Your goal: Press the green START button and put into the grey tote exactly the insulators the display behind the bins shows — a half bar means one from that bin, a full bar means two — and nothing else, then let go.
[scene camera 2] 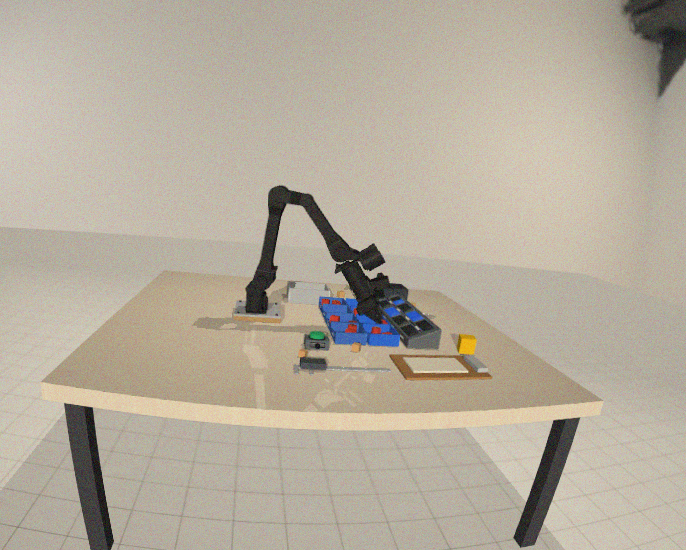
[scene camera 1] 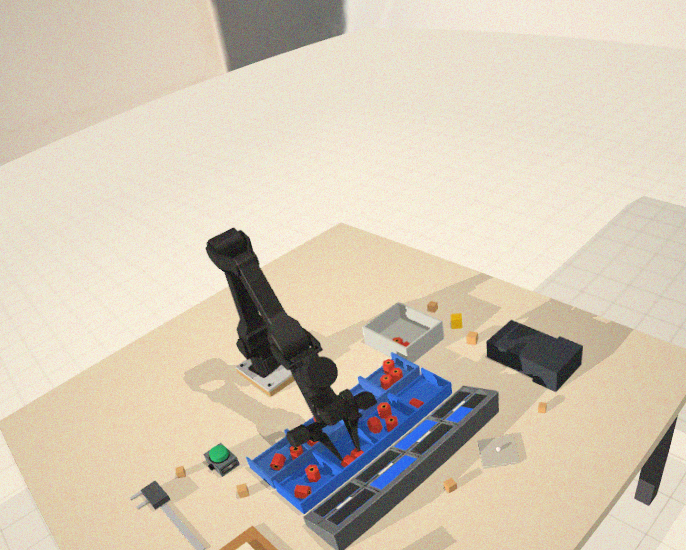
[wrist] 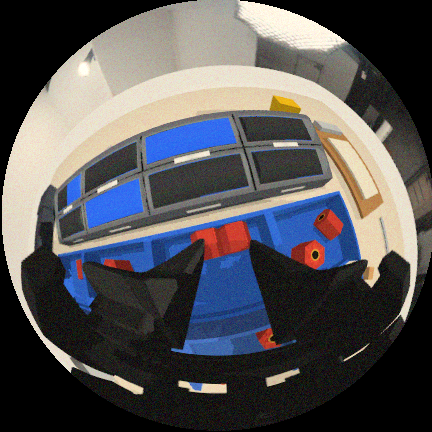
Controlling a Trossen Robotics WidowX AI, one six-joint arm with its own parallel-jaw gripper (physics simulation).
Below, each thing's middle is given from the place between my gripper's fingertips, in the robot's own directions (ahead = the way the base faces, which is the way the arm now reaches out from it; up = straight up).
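Picture the display (scene camera 1: pixel 385 500): my gripper is 6 cm to the right of it and 10 cm short of it, and going by their middles, that display is the nearest to my gripper of the things named here. Counting from my gripper, the grey plate (scene camera 1: pixel 508 455) is 3 cm below, 19 cm to the left and 23 cm ahead. The grey tote (scene camera 1: pixel 422 331) is 17 cm behind my gripper and 37 cm to the left of it, while the black box (scene camera 1: pixel 549 361) is 15 cm ahead of my gripper and 46 cm to the left of it. Going by their middles, that box is the farthest from my gripper of the things named here.
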